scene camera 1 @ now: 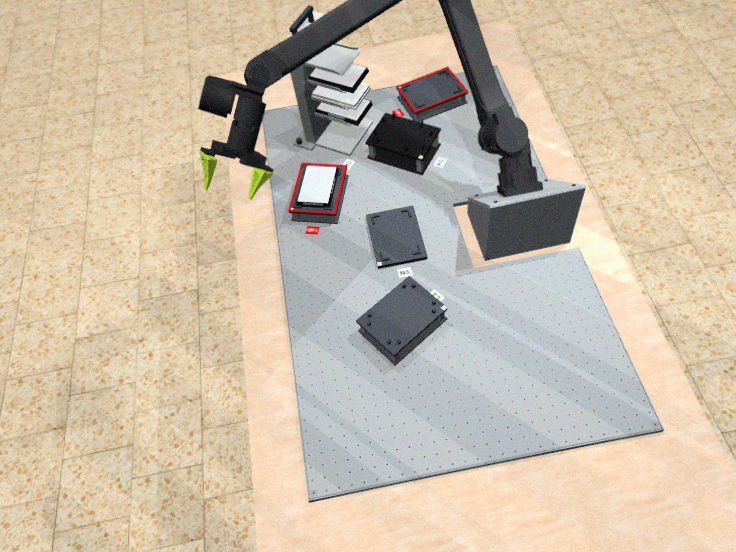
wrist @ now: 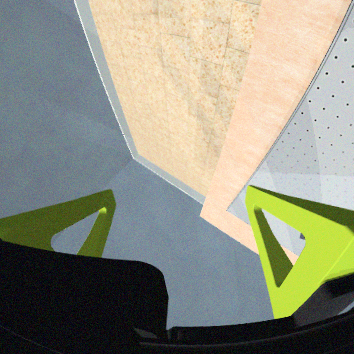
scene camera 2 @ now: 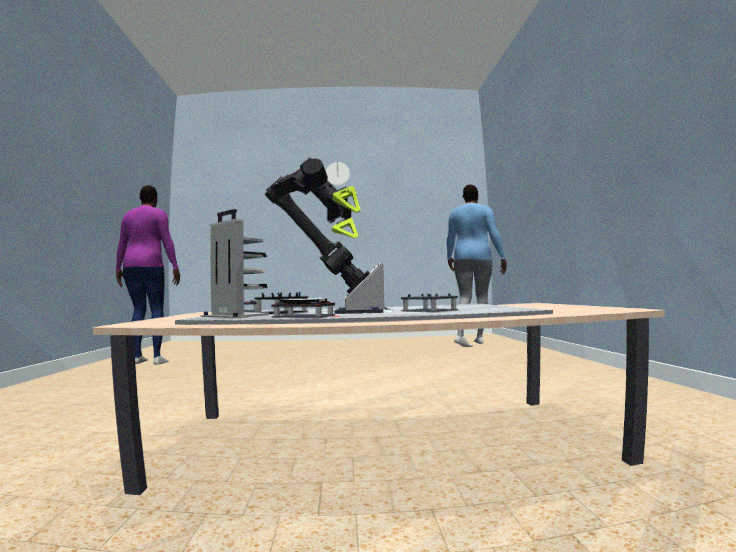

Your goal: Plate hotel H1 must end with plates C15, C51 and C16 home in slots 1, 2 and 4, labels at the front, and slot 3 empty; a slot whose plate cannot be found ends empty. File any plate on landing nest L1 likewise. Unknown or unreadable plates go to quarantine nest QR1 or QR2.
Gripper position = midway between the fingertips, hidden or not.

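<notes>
My gripper (scene camera 1: 228,194) is open and holds nothing. Also visible: my gripper (wrist: 178,195) in the wrist view, and again my gripper (scene camera 2: 357,224).
</notes>
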